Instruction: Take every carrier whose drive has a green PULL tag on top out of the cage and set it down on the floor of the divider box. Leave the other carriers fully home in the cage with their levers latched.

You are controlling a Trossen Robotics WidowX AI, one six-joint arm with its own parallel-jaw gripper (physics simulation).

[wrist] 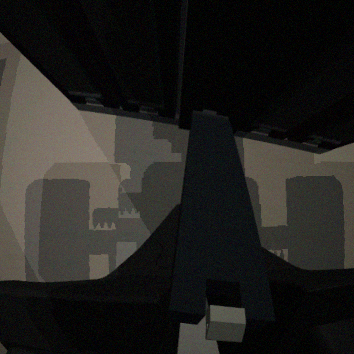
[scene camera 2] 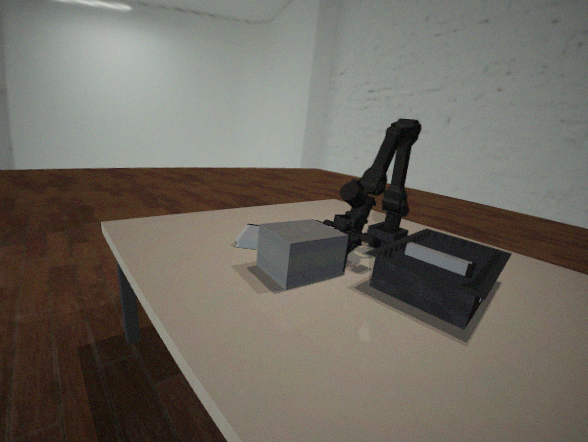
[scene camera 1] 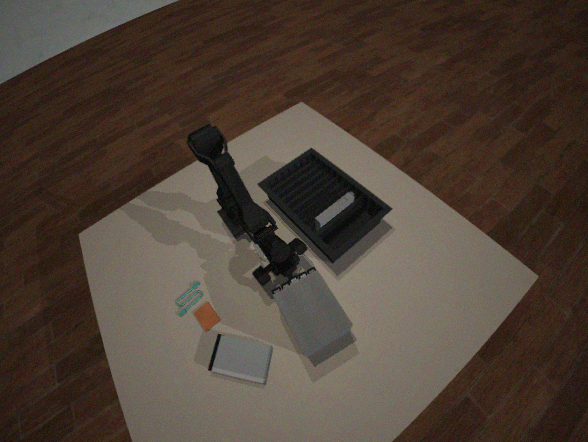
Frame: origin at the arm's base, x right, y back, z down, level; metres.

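Seen in the pictures: gripper, fingertip midpoint: (wrist: pixel 188 211) (scene camera 1: pixel 290 277); arm's base, link origin: (scene camera 2: pixel 391 227) (scene camera 1: pixel 235 210).
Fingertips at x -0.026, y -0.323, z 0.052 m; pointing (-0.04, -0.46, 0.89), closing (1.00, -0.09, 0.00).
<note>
Pixels of each thing's middle, then the offset from my fingertips to it. "spot": a spot on its surface instead.
- grey drive cage, body centre: (scene camera 2: pixel 302 253) (scene camera 1: pixel 311 312) dx +0.014, dy -0.142, dz -0.041 m
- dark lever, body centre: (wrist: pixel 212 169) dx +0.003, dy -0.015, dz -0.041 m
- small light block, surface spot: (wrist: pixel 225 323) spot: dx +0.000, dy +0.010, dz -0.073 m
- black divider box, body centre: (scene camera 2: pixel 441 273) (scene camera 1: pixel 321 205) dx -0.250, dy +0.155, dz -0.023 m
- light grey carrier, body centre: (scene camera 2: pixel 435 271) (scene camera 1: pixel 336 213) dx -0.256, dy +0.076, dz -0.051 m
- grey notebook, body centre: (scene camera 1: pixel 240 357) (scene camera 2: pixel 257 236) dx +0.264, dy -0.121, dz -0.005 m
- orange pad, body centre: (scene camera 1: pixel 206 316) dx +0.302, dy +0.056, dz +0.006 m
The grey drive cage (scene camera 1: pixel 311 316) (scene camera 2: pixel 301 252) stands on the table with its row of carrier fronts (scene camera 1: pixel 294 277) facing the arm. My gripper (scene camera 1: pixel 287 268) (scene camera 2: pixel 348 229) (wrist: pixel 188 211) is low at that front face, shut on a dark lever (wrist: pixel 214 182) that sticks out from one carrier near the middle of the row. A small light block (wrist: pixel 225 323) sits at the lever's near end. The cage's dark underside fills the top of the wrist view. The black divider box (scene camera 1: pixel 354 177) (scene camera 2: pixel 419 289) stands beside the cage, with one light grey carrier (scene camera 1: pixel 335 210) (scene camera 2: pixel 437 259) lying inside.
A grey notebook (scene camera 1: pixel 241 357) (scene camera 2: pixel 248 238), an orange pad (scene camera 1: pixel 206 316) and teal clips (scene camera 1: pixel 188 297) lie on the table left of the cage. The arm's base (scene camera 1: pixel 231 219) stands between the clips and the divider box.
</note>
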